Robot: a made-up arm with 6 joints. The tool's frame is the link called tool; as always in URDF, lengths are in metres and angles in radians. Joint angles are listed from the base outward.
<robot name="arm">
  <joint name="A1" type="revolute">
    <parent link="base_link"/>
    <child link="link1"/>
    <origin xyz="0.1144 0.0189 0.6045" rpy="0 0 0"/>
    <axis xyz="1 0 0"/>
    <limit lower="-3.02" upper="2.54"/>
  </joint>
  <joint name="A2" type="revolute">
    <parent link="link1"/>
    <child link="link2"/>
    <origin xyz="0.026 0.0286 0.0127" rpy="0 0 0"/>
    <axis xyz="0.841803 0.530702 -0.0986"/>
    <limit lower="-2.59" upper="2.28"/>
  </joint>
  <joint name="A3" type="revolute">
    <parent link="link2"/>
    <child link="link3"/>
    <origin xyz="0.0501 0.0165 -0.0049" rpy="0 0 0"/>
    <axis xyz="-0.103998 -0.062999 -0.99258"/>
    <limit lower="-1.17" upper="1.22"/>
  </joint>
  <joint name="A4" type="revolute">
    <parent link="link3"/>
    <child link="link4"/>
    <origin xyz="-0.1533 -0.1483 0.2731" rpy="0 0 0"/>
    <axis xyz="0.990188 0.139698 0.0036"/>
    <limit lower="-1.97" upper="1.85"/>
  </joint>
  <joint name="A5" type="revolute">
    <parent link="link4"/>
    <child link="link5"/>
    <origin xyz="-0.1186 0.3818 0.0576" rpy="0 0 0"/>
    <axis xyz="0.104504 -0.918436 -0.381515"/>
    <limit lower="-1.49" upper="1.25"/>
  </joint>
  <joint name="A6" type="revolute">
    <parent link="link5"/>
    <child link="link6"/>
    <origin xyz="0.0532 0.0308 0.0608" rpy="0 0 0"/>
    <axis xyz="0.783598 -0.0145 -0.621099"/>
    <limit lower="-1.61" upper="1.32"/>
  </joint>
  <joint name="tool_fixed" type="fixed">
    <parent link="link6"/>
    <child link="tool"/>
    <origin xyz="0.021 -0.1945 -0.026" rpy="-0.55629 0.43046 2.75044"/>
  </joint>
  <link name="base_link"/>
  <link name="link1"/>
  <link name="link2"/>
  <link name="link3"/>
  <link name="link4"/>
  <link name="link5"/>
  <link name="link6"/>
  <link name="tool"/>
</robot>
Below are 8 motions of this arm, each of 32 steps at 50 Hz.
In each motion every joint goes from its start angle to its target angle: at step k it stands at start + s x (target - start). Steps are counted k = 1, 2, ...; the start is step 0. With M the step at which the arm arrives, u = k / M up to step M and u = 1 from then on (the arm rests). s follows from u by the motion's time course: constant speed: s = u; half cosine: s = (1 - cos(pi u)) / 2; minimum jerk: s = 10 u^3 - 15 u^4 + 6 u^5.
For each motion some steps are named. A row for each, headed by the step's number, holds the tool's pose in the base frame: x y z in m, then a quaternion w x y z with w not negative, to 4 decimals.
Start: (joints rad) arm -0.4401 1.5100 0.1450 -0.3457 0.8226 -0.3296
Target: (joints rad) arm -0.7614 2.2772 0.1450 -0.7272 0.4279 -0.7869
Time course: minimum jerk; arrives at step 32
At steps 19, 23, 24, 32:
19: 0.3110 -0.1710 0.9105 0.2285 0.0138 -0.1380 0.9636
23: 0.3311 -0.1755 0.8742 0.1772 0.0734 -0.1489 0.9701
24: 0.3344 -0.1758 0.8670 0.1673 0.0841 -0.1516 0.9706
32: 0.3429 -0.1758 0.8460 0.1381 0.1138 -0.1605 0.9707

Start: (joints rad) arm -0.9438 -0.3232 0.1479 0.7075 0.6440 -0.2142
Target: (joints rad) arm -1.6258 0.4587 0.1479 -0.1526 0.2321 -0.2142
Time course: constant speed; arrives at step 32
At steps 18, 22, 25, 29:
18: -0.0020 0.5020 0.6606 0.0604 0.4522 -0.3219 -0.8296
22: 0.0289 0.4921 0.6323 0.0565 0.4137 -0.3826 -0.8242
25: 0.0508 0.4814 0.6119 0.0516 0.3837 -0.4269 -0.8172
29: 0.0779 0.4627 0.5864 0.0423 0.3425 -0.4839 -0.8042

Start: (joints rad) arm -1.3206 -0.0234 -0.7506 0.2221 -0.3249 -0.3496
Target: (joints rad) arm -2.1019 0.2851 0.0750 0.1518 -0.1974 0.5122
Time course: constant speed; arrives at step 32
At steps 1, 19, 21, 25, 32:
1: 0.0840 0.4504 0.7035 0.2687 -0.2494 -0.3387 -0.8665
19: 0.0205 0.4043 0.5209 0.0450 -0.0856 0.4507 0.8874
21: 0.0141 0.3944 0.4949 0.0701 -0.1305 0.4567 0.8772
25: 0.0042 0.3698 0.4404 0.1125 -0.2227 0.4637 0.8501
32: -0.0001 0.3089 0.3411 0.1594 -0.3871 0.4587 0.7838

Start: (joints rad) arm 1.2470 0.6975 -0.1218 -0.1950 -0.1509 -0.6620
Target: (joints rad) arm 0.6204 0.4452 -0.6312 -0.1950 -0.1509 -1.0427
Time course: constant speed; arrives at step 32
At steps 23, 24, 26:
23: 0.1727 -0.3215 0.8970 0.3547 0.2896 0.4952 -0.7383
24: 0.1697 -0.3155 0.9060 0.3670 0.2940 0.4812 -0.7398
26: 0.1635 -0.3026 0.9235 0.3916 0.3018 0.4529 -0.7419

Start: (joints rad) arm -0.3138 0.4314 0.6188 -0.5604 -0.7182 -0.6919
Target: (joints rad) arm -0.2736 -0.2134 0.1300 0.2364 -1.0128 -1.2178
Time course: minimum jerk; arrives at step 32
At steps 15, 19, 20, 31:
15: 0.2760 0.3226 0.7855 0.1508 -0.2590 -0.1262 -0.9457
19: 0.2425 0.3894 0.8021 0.2871 -0.2477 -0.1139 -0.9183
20: 0.2321 0.4051 0.8051 0.3187 -0.2466 -0.1118 -0.9084
31: 0.1629 0.4847 0.8155 0.4783 -0.2496 -0.1031 -0.8356

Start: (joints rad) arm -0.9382 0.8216 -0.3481 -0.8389 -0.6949 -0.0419
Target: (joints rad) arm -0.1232 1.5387 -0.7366 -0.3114 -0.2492 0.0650
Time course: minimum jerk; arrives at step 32
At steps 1, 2, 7, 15, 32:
1: 0.1036 0.1060 0.7211 0.0232 -0.1797 -0.3126 -0.9324
2: 0.1037 0.1058 0.7216 0.0234 -0.1796 -0.3106 -0.9331
7: 0.1063 0.0959 0.7409 0.0325 -0.1749 -0.2347 -0.9557
15: 0.1229 -0.0152 0.8111 0.0457 -0.1416 0.1751 -0.9732
32: 0.1400 -0.2479 0.6957 0.0241 0.1132 -0.7182 0.6862

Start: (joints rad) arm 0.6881 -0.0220 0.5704 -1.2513 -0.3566 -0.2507
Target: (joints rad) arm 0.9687 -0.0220 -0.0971 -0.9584 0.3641 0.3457
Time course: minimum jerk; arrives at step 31
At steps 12, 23, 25, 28, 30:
12: 0.0420 0.0449 0.7731 0.1919 -0.1577 0.0647 0.9665
23: -0.0480 -0.0373 0.7170 0.2293 -0.4586 -0.3073 0.8017
25: -0.0519 -0.0439 0.7063 0.2327 -0.4777 -0.3472 0.7728
28: -0.0542 -0.0484 0.6978 0.2351 -0.4908 -0.3777 0.7492
30: -0.0545 -0.0491 0.6964 0.2354 -0.4928 -0.3827 0.7451

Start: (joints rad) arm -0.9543 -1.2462 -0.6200 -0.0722 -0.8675 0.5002
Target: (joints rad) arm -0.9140 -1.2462 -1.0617 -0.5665 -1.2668 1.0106
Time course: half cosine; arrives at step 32
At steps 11, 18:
11: -0.1747 0.1309 0.5859 0.0630 0.1237 -0.7853 -0.6033
18: -0.1642 0.1209 0.6573 0.0628 0.1686 -0.8229 -0.5390

